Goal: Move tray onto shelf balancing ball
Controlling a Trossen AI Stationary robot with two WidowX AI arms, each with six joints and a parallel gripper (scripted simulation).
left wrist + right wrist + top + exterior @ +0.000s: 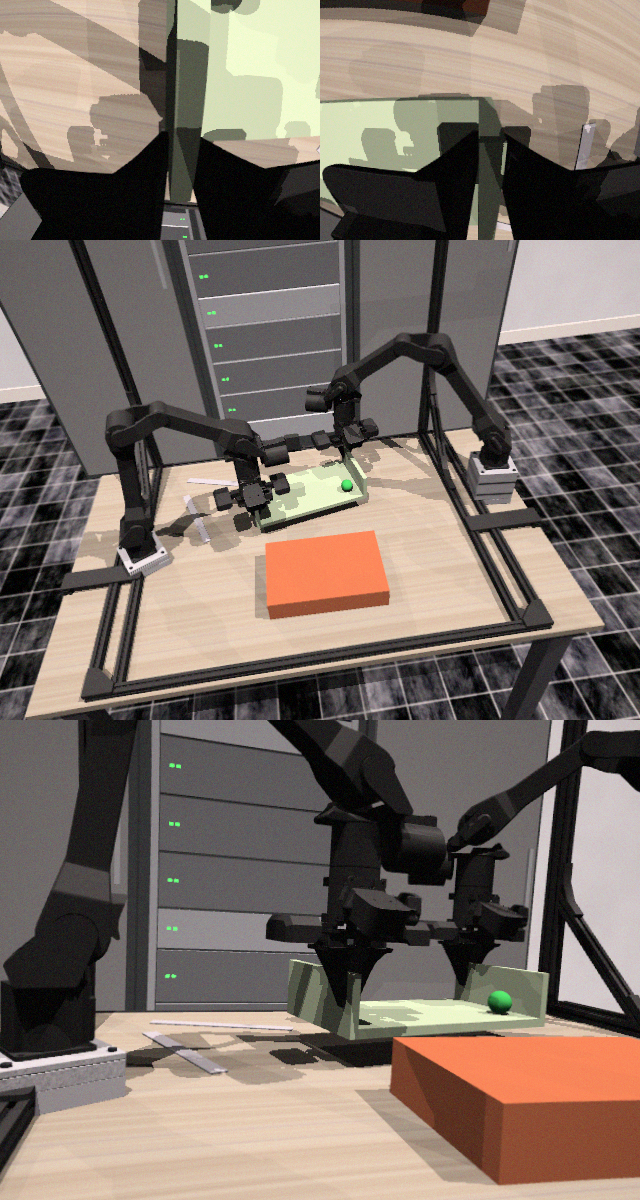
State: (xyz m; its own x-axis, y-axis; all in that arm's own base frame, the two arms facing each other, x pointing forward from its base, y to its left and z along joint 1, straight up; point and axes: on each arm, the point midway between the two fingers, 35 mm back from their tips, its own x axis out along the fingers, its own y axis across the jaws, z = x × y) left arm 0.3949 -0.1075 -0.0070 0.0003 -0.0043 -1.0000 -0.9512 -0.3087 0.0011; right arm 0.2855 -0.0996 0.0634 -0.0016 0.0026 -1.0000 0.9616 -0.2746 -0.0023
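Right now the green ball is 110 mm ahead of my left hand, 40 mm below it and 30 mm to the right of it. From my left hand the other things lie so: shelf 360 mm ahead, 150 mm to the right, 60 mm below; pale green tray 140 mm to the right, 80 mm ahead, 50 mm below.
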